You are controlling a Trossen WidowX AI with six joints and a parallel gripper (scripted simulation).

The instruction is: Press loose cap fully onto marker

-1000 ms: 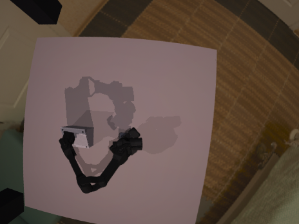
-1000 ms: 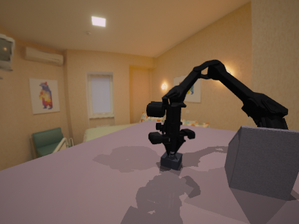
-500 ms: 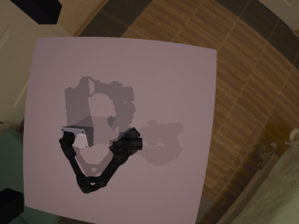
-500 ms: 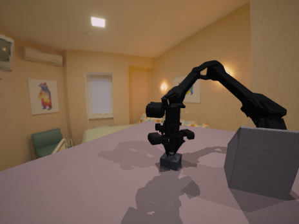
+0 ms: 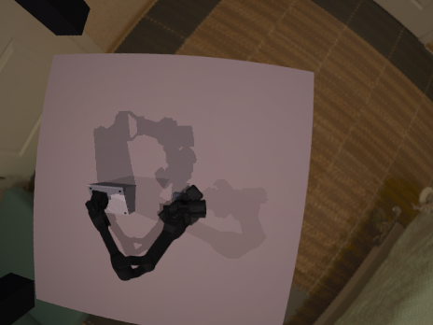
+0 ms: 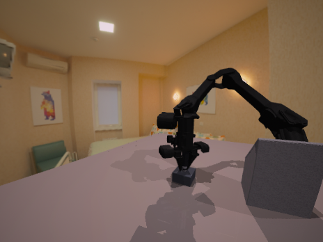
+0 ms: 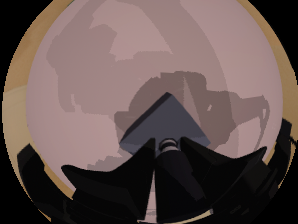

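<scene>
Now: gripper tip 50 mm below the dark marker cap.
</scene>
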